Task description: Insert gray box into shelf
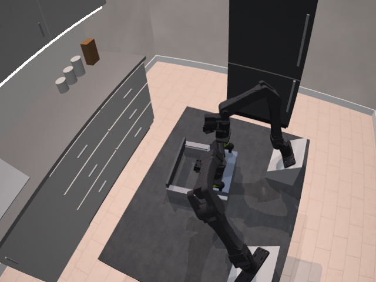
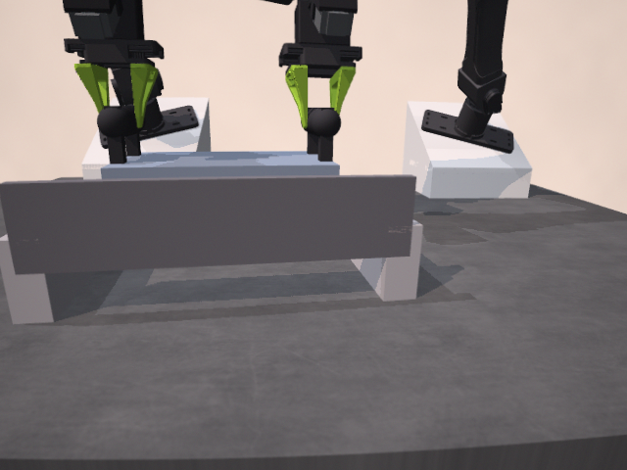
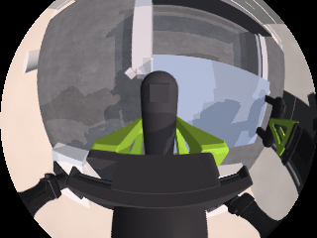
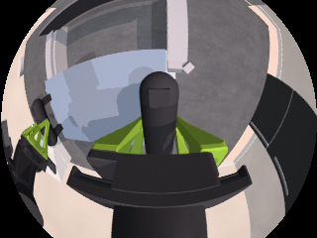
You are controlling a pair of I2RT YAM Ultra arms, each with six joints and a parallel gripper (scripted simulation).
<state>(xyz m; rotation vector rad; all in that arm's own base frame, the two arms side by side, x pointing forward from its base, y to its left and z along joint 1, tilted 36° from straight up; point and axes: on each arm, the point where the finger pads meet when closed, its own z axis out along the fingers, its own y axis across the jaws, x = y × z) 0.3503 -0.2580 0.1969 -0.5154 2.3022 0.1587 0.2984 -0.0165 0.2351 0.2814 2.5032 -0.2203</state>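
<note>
My left hand is 2 cm short of the gray box, 12 cm to the left of it and 5 cm above it. The rest, counted from my left hand: shelf back plate 25 cm ahead, 9 cm to the right, 7 cm below.
Now: right hand 12 cm to the right of the gray box, 5 cm above it and 2 cm past it. The rest, counted from my right hand: shelf back plate (21 cm ahead, 16 cm to the left, 7 cm below).
</note>
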